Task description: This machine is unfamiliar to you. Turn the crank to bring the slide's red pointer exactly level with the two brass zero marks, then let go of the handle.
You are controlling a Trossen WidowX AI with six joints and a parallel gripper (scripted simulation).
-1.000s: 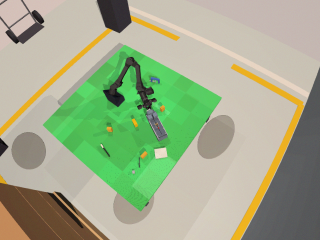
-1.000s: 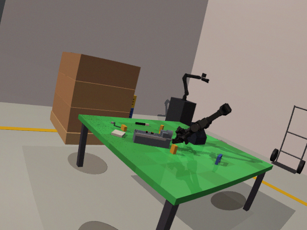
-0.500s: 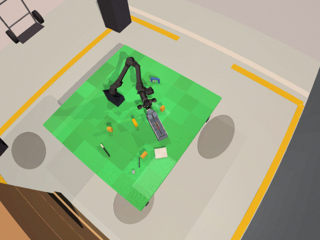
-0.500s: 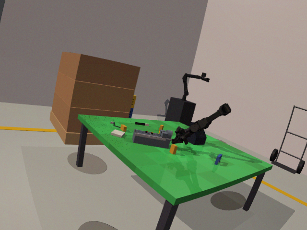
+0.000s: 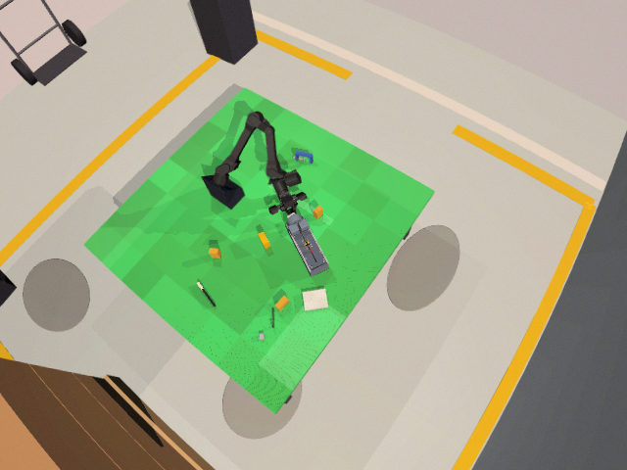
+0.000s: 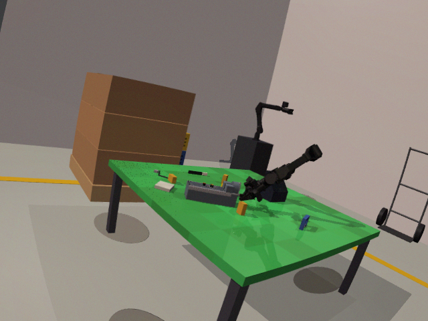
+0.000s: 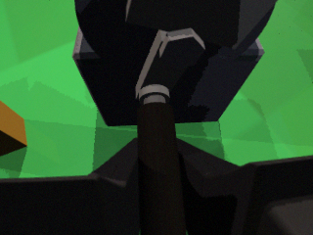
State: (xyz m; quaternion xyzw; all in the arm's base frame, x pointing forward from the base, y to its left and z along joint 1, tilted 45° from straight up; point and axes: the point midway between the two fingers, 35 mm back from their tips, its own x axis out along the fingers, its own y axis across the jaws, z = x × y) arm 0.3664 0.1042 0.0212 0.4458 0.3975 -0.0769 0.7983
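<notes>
Right now my gripper tip is 3 cm below the dark handle, 2 cm past it and 1 cm to the right of it. Round my gripper tip: blue bracket: 33 cm to the left, 18 cm behind; then red pointer: 17 cm ahead, 11 cm to the right, 5 cm above; then white pad: 30 cm ahead, 27 cm to the right, 2 cm below.
</notes>
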